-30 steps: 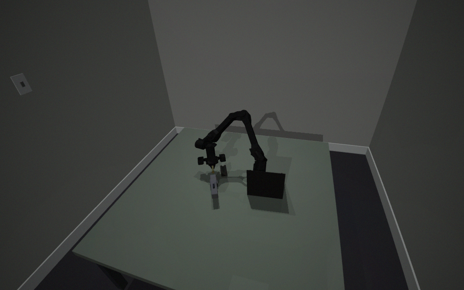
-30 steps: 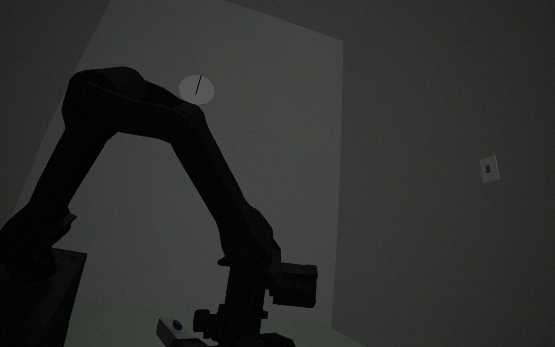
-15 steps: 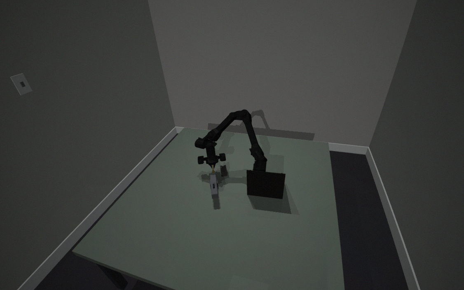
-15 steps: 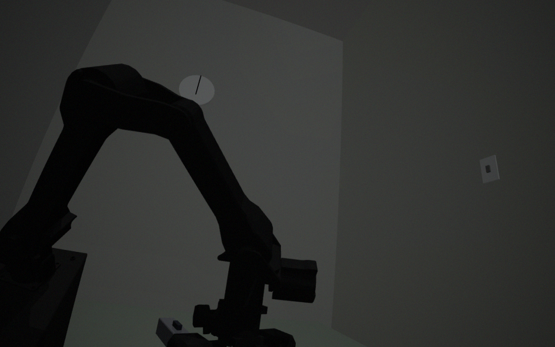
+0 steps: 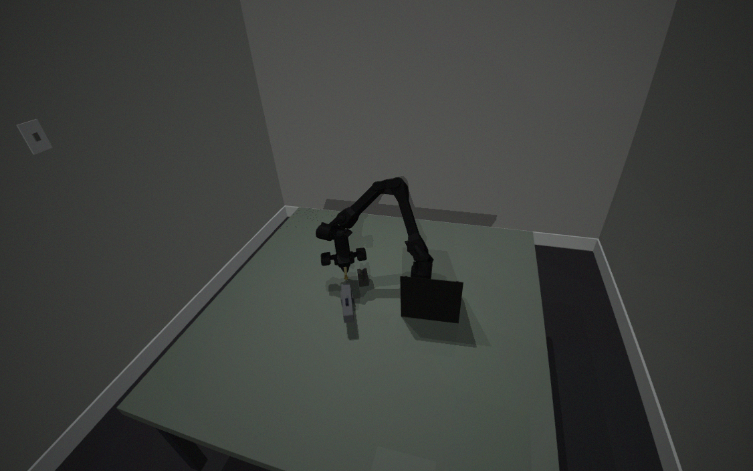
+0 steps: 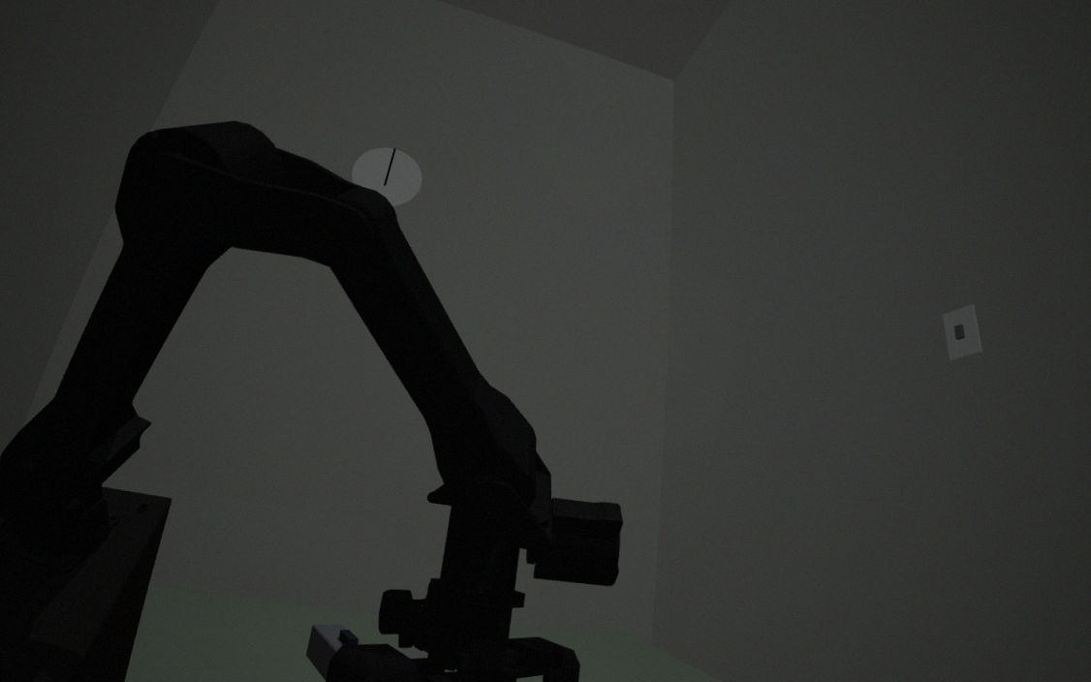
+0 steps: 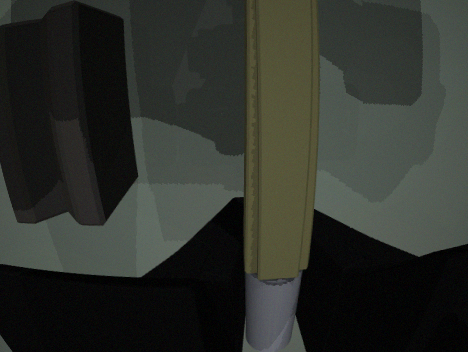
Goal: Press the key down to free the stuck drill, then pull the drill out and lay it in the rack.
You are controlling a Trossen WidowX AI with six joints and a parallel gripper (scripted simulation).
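Now: gripper tip 4 cm below the drill, 3 cm to the right of it and 2 cm past it. The rest, counted from my gripper tip: dark key: 21 cm to the left, 11 cm behind, 2 cm above; then grey block: 18 cm to the left, 9 cm behind, 2 cm above; then dark rack: 8 cm behind, 1 cm below.
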